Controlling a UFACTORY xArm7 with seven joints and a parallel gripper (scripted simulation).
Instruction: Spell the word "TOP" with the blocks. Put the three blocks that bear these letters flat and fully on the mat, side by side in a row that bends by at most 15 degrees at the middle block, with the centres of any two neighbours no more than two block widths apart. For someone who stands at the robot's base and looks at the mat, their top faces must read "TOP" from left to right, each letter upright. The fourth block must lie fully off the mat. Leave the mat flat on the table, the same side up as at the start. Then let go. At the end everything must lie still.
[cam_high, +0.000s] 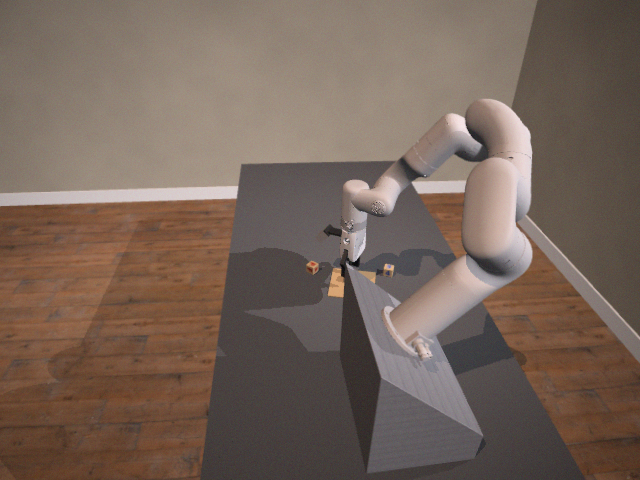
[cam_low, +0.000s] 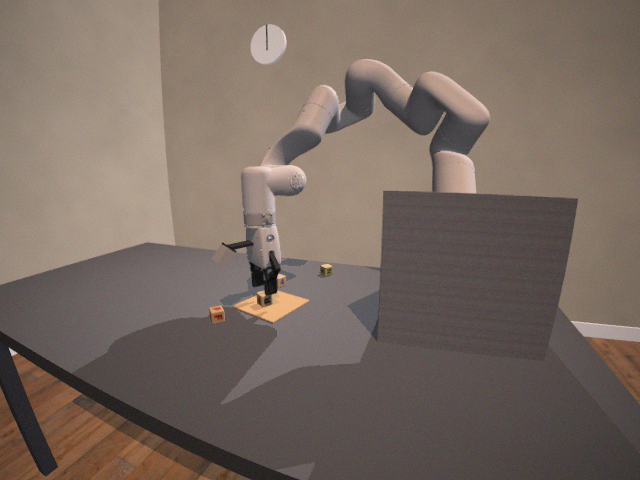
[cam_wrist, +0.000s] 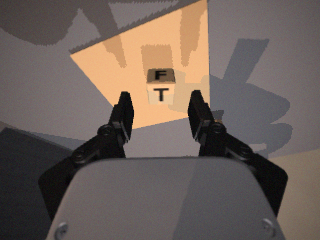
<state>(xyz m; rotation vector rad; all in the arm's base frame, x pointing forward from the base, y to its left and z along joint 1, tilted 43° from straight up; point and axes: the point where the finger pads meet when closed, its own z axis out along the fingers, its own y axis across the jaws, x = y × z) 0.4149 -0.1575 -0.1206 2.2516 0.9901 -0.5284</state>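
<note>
The tan mat lies 10 mm behind my hand, 10 mm to the right of it and 60 mm below it. The rest, counted from my hand: blue-lettered block 10 mm ahead, 130 mm to the right, 40 mm below.
</note>
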